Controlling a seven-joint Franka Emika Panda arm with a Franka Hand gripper.
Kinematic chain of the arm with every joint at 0, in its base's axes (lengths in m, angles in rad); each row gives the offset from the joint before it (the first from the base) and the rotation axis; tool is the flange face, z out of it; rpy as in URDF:
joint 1: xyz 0 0 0.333 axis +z
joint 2: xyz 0 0 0 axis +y
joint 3: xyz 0 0 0.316 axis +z
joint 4: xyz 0.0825 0 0 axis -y
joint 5: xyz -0.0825 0 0.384 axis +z
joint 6: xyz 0 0 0 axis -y
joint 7: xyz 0.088 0 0 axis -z
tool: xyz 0 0 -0.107 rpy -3.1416 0 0
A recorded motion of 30 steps. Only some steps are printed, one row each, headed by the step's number.
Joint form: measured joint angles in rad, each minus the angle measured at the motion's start. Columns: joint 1, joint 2, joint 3, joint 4, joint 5, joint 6, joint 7.
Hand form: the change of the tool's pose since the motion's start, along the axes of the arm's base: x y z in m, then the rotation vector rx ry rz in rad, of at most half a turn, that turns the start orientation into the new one. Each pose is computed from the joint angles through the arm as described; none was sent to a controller.
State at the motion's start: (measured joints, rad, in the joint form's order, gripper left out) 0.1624 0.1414 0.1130 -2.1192 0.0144 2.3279 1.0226
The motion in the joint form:
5: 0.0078 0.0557 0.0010 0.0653 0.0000 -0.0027 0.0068
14: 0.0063 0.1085 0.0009 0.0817 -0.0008 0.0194 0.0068
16: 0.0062 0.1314 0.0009 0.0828 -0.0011 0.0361 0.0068
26: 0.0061 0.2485 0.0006 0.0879 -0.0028 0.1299 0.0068
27: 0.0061 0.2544 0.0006 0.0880 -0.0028 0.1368 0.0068
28: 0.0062 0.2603 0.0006 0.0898 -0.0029 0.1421 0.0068
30: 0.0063 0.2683 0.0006 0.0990 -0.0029 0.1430 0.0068
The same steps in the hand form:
5: 0.0170 0.0095 -0.0033 0.0086 -0.0049 0.0008
14: 0.0243 0.0102 -0.0250 0.0095 0.0099 -0.0015
16: 0.0261 0.0106 -0.0365 0.0102 0.0153 -0.0021
26: 0.0318 0.0120 -0.0957 0.0155 0.0351 -0.0058
27: 0.0321 0.0121 -0.0985 0.0163 0.0341 -0.0062
28: 0.0327 0.0123 -0.1009 0.0172 0.0331 -0.0063
30: 0.0352 0.0130 -0.1019 0.0185 0.0313 -0.0066

